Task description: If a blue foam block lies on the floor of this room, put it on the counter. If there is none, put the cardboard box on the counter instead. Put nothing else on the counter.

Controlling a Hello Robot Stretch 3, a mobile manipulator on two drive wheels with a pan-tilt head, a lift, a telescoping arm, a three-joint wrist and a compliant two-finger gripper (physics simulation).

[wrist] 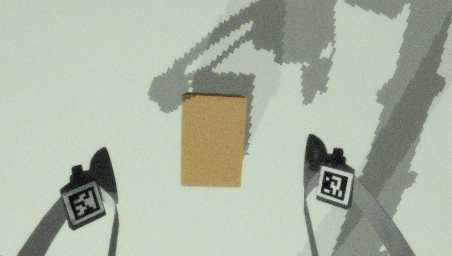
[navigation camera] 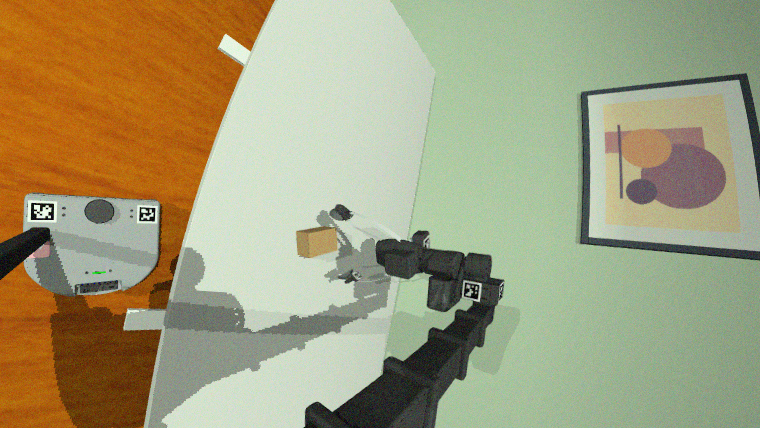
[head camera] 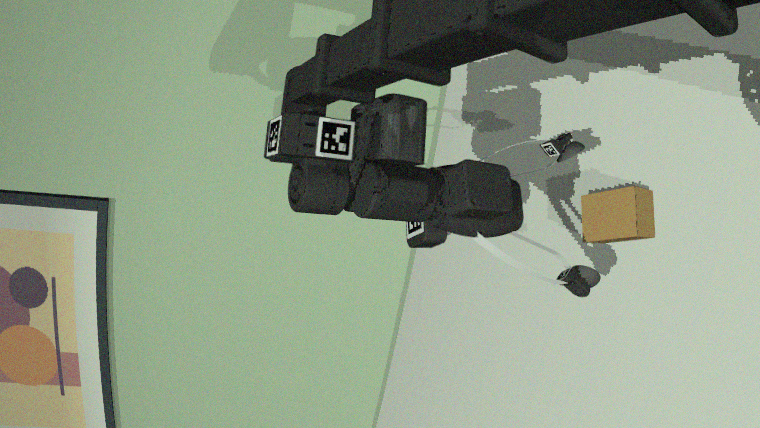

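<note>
The tan cardboard box (head camera: pixel 609 215) (navigation camera: pixel 316 241) (wrist: pixel 212 142) lies on a white table top (head camera: pixel 531 366) (navigation camera: pixel 324 116) (wrist: pixel 55 70); I cannot tell whether this is the counter. My gripper (head camera: pixel 575 213) (navigation camera: pixel 346 244) (wrist: pixel 210 160) is open and empty above the table, on the wall side of the box. In the wrist view the box shows upright in line between the two fingers, short side across, with a gap on each side. Neither finger touches it. The fingertips' exact height over the table is hard to tell. A blue foam block does not show.
The green wall (head camera: pixel 239 276) (navigation camera: pixel 494 106) with a framed picture (head camera: pixel 103 297) (navigation camera: pixel 585 170) runs along the table's far side, close to my wrist. My base (navigation camera: pixel 114 233) stands on the wooden floor (navigation camera: pixel 106 106) beside the table. White table legs (navigation camera: pixel 234 49) (navigation camera: pixel 143 319) stick out near it.
</note>
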